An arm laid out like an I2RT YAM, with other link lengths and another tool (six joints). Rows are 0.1 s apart.
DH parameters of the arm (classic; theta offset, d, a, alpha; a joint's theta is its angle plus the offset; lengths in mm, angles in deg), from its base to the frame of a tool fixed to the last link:
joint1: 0 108.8 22.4 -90
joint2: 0 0 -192.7 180
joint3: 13.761 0 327.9 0
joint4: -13.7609 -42.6 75.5 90
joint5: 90 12.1 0 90
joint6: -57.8 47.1 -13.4 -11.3
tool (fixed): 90 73.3 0 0
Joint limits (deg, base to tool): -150..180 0..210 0..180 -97..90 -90..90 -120..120
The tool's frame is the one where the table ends.
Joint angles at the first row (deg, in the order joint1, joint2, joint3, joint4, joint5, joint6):
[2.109, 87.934, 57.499, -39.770, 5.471, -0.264]
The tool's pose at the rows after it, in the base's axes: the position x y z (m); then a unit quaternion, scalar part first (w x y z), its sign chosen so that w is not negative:
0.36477 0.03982 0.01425 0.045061 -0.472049 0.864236 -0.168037
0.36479 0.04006 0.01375 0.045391 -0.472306 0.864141 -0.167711
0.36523 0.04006 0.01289 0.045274 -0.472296 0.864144 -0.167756
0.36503 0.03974 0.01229 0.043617 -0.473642 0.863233 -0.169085
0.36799 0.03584 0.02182 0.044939 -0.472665 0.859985 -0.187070
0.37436 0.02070 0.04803 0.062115 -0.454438 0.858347 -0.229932
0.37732 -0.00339 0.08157 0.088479 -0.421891 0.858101 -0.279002
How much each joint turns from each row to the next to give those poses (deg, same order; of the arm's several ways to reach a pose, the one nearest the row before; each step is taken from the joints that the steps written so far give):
[-0.021, 0.111, 0.029, 0.046, -0.159, 0.000]
[0.021, 0.042, -0.049, 0.104, -0.050, 0.000]
[0.001, 0.221, 0.060, 0.151, 0.012, 0.001]
[0.021, 0.100, -0.011, 0.007, 0.186, -0.198]
[-0.054, -1.008, 0.513, -0.368, 1.670, -0.694]
[-1.305, -4.256, -0.224, 0.468, 3.178, -1.086]
[-2.726, -6.496, -1.391, 1.232, 2.842, -1.432]

